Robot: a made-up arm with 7 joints.
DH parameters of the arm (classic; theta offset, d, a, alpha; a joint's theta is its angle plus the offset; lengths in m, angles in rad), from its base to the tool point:
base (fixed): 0 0 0 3.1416
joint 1: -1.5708 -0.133 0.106 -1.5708
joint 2: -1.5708 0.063 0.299 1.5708
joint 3: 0 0.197 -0.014 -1.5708
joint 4: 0.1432 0 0.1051 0
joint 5: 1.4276 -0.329 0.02 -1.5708
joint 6: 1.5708 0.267 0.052 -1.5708
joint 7: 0 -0.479 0.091 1.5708
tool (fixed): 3.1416 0.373 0 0
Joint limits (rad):
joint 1: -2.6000..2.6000
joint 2: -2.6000..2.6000
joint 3: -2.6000..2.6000
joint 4: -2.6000..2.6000
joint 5: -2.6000..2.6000
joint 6: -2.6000..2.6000
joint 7: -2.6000..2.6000
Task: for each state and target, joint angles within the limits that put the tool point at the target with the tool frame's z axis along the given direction. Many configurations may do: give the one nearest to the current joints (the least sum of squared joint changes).
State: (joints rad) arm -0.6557 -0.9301 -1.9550 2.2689 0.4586 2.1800 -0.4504
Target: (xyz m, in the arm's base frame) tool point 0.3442 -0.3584 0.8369 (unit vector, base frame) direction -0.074 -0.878 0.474
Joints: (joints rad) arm 0.1189 -0.4094 -2.2817 1.9816 0.0109 1.7888 -0.3983
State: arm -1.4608 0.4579 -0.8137 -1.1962 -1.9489 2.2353 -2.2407
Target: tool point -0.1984 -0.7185 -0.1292 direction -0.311 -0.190 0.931
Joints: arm -1.2992 0.0352 -0.2884 -1.5745 -2.2747 2.6000 -2.4929
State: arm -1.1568 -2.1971 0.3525 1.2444 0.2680 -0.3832 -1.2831
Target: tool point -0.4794 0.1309 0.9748 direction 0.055 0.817 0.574
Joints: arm -1.1683 -2.3549 0.5509 1.5148 0.6561 -0.2645 -0.6019
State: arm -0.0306 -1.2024 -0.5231 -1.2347 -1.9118 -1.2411 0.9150
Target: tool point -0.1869 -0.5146 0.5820 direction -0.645 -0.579 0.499
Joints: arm -0.0777 -1.9744 -1.1313 -0.8986 -1.2601 -1.9162 1.2700
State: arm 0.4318 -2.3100 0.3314 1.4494 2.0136 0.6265 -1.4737
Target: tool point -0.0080 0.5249 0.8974 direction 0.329 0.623 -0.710
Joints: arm 0.2334 -2.6000 0.9199 1.0949 1.5138 0.4427 -1.8436
